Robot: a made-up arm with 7 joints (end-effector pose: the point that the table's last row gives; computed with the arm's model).
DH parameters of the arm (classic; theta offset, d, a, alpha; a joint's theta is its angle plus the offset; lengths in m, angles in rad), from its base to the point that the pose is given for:
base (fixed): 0 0.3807 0.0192 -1.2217
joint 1: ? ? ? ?
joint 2: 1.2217 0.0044 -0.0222 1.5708
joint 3: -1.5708 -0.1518 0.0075 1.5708
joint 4: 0 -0.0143 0.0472 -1.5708
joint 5: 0 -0.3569 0.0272 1.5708
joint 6: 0 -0.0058 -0.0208 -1.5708
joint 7: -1.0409 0 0.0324 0
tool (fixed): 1.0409 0.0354 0 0
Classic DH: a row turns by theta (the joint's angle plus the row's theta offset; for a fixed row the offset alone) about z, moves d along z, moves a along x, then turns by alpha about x.
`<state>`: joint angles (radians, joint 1 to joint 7).
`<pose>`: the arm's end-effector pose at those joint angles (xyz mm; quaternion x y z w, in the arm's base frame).
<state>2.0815 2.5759 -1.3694 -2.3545 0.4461 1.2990 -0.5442</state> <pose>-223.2 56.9 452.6 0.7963 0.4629 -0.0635 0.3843</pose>
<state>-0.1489 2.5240 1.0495 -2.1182 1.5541 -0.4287 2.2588</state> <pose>168.8 -224.7 541.0 -0.2669 0.6977 0.6102 0.2639</pose>
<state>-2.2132 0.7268 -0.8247 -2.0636 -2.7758 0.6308 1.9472</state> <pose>-37.4 -252.2 543.5 -0.5927 -0.1737 -0.7731 0.1446</pose>
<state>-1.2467 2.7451 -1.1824 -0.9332 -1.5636 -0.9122 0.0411</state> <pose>-87.2 289.0 673.3 0.4286 -0.4165 0.5195 0.6107</pose>
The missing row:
joint 1: -1.5708 -0.0188 0.0128 -1.5708
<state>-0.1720 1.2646 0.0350 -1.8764 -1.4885 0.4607 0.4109</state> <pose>331.7 54.6 444.9 -0.4289 -0.8010 0.1321 0.3962</pose>
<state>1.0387 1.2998 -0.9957 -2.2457 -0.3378 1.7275 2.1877</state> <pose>-71.3 -122.3 114.7 0.0198 0.4758 -0.8103 0.3414</pose>
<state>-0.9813 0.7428 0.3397 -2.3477 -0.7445 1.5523 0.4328</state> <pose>65.7 -51.2 659.3 0.8001 0.2948 -0.3276 0.4069</pose>
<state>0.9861 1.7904 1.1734 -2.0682 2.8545 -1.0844 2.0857</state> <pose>326.3 -29.1 444.9 0.1551 -0.8665 0.1921 0.4339</pose>
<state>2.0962 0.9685 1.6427 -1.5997 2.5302 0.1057 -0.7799</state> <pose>48.6 369.6 480.2 0.5286 0.4403 -0.7032 0.1795</pose>
